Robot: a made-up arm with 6 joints.
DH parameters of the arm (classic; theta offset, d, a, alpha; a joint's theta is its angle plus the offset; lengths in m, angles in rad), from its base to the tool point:
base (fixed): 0.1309 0 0.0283 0
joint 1: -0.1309 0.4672 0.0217 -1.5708
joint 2: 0.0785 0 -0.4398 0
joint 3: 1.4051 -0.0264 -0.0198 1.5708
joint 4: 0 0.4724 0.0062 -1.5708
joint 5: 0 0.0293 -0.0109 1.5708
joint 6: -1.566 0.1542 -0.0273 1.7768
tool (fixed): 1.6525 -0.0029 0 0
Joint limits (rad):
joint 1: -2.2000..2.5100
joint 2: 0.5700..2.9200
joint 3: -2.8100..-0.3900
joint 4: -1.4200..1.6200
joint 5: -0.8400..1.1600
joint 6: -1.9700..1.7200
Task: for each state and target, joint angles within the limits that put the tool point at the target. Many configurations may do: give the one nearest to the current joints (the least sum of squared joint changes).
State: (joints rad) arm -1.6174 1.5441 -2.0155 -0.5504 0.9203 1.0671
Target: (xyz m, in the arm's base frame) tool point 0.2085 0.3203 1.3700
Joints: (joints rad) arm -2.1501 0.6686 -2.4029 -0.3915 0.8379 1.0475
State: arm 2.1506 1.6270 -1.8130 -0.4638 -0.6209 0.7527
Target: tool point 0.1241 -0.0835 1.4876
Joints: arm 2.5100 1.1552 -2.4503 0.0975 -0.5047 0.8430
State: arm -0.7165 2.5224 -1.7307 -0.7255 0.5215 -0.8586
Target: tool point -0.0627 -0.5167 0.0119
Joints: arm -1.5797 2.7677 -1.3966 -0.8637 0.7116 -0.8919
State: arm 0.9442 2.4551 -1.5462 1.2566 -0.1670 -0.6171
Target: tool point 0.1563 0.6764 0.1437
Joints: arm 1.3856 2.4979 -1.2196 1.2142 -0.0412 -0.6388
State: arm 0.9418 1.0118 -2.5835 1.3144 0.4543 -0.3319
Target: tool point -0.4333 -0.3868 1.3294
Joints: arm 0.7485 0.8260 -2.8082 1.3488 0.2456 -0.2852
